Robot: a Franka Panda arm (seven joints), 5 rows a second.
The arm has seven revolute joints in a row. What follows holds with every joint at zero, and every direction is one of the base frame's. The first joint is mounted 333 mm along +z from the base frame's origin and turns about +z. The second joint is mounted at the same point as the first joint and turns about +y. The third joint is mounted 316 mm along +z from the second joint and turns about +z. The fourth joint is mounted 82.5 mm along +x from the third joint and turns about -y. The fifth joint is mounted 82.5 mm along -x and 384 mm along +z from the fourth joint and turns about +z. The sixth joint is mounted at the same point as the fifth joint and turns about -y. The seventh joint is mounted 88 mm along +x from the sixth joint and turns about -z. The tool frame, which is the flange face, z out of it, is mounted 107 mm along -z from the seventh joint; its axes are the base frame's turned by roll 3.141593, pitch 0 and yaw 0 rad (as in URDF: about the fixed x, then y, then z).
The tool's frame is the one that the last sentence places.
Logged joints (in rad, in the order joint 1, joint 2, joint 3, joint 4, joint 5, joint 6, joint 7), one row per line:
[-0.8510, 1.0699, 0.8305, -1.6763, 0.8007, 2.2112, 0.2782]
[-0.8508, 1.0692, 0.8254, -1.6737, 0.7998, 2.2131, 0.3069]
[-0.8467, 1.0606, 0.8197, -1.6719, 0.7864, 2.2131, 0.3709]
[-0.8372, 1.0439, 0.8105, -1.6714, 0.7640, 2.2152, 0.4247]
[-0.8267, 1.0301, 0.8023, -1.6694, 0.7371, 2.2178, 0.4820]
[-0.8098, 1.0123, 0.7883, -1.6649, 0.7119, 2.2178, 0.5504]
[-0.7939, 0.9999, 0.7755, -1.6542, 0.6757, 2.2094, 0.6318]
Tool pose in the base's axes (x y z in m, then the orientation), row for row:
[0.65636, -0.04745, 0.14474, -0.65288, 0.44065, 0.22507, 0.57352]
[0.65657, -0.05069, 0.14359, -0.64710, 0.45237, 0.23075, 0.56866]
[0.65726, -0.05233, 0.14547, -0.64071, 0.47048, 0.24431, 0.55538]
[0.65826, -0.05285, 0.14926, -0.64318, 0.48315, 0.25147, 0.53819]
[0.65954, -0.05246, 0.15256, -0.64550, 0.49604, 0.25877, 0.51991]
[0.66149, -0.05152, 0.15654, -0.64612, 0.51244, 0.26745, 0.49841]
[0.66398, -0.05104, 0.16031, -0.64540, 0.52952, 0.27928, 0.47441]
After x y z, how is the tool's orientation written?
As a quaternion, x y z w.
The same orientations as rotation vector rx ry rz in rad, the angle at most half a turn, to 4 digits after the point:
[-1.5302, 1.0328, 0.5275]
[-1.5197, 1.0624, 0.5419]
[-1.5131, 1.1111, 0.5770]
[-1.5301, 1.1494, 0.5982]
[-1.5477, 1.1893, 0.6204]
[-1.5637, 1.2401, 0.6472]
[-1.5785, 1.2951, 0.6831]

